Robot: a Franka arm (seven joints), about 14 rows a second.
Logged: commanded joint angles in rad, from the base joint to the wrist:
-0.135 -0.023 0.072 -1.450 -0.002 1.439 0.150
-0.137 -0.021 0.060 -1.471 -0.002 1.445 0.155
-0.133 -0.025 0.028 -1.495 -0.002 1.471 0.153
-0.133 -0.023 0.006 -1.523 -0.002 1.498 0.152
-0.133 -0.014 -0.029 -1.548 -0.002 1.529 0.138
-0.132 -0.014 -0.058 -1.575 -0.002 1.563 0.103
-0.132 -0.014 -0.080 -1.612 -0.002 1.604 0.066
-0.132 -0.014 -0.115 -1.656 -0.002 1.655 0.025
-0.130 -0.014 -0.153 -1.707 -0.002 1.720 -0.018
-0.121 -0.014 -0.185 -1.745 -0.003 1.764 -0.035
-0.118 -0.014 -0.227 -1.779 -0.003 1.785 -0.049
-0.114 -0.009 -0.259 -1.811 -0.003 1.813 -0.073
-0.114 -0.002 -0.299 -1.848 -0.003 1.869 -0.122
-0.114 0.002 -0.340 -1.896 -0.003 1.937 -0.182
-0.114 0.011 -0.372 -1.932 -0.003 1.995 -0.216
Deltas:
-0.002 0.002 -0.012 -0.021 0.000 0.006 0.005
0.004 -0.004 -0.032 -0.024 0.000 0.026 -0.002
0.000 0.002 -0.022 -0.028 0.000 0.027 -0.001
0.000 0.009 -0.035 -0.025 0.000 0.031 -0.014
0.001 0.000 -0.029 -0.027 0.000 0.034 -0.035
0.000 0.000 -0.022 -0.037 0.000 0.041 -0.037
0.000 0.000 -0.035 -0.044 0.000 0.051 -0.041
0.002 0.000 -0.038 -0.051 0.000 0.065 -0.043
0.009 0.000 -0.032 -0.038 -0.001 0.044 -0.017
0.003 0.000 -0.042 -0.034 0.000 0.021 -0.014
0.004 0.005 -0.032 -0.032 0.000 0.028 -0.024
0.000 0.007 -0.040 -0.037 0.000 0.056 -0.049
0.000 0.004 -0.041 -0.048 0.000 0.068 -0.060
0.000 0.009 -0.032 -0.036 0.000 0.058 -0.034

